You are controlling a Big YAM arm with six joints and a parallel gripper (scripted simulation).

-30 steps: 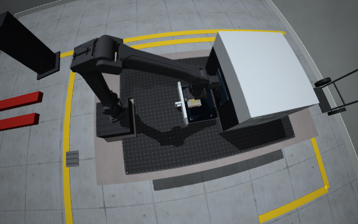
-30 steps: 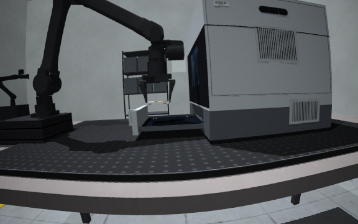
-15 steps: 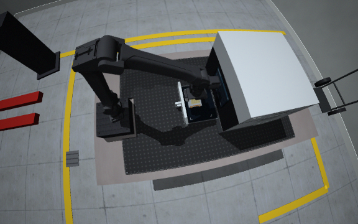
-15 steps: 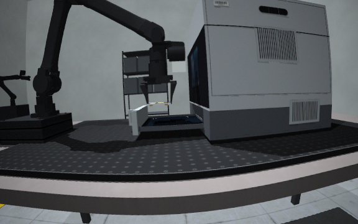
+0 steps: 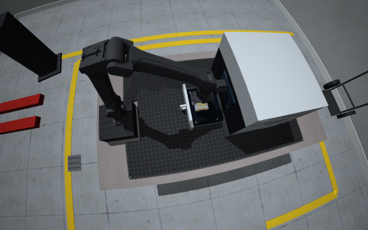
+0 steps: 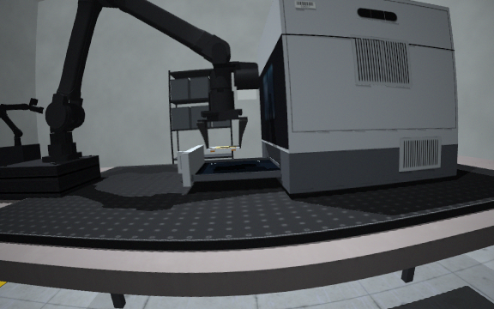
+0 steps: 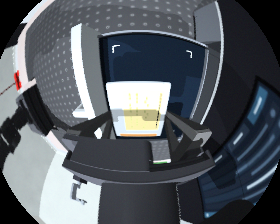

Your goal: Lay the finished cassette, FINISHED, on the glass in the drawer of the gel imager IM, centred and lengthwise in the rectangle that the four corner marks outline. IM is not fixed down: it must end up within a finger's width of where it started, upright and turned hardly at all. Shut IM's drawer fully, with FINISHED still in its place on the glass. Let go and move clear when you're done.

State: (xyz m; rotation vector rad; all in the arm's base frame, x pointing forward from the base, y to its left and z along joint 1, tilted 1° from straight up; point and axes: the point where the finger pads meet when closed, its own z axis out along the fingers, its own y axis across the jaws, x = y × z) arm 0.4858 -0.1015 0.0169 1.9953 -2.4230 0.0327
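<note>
My gripper is now 4 cm short of the drawer, 1 cm to the left of it and 4 cm above it. Also, from my hand: finished cassette: 1 cm to the right.
</note>
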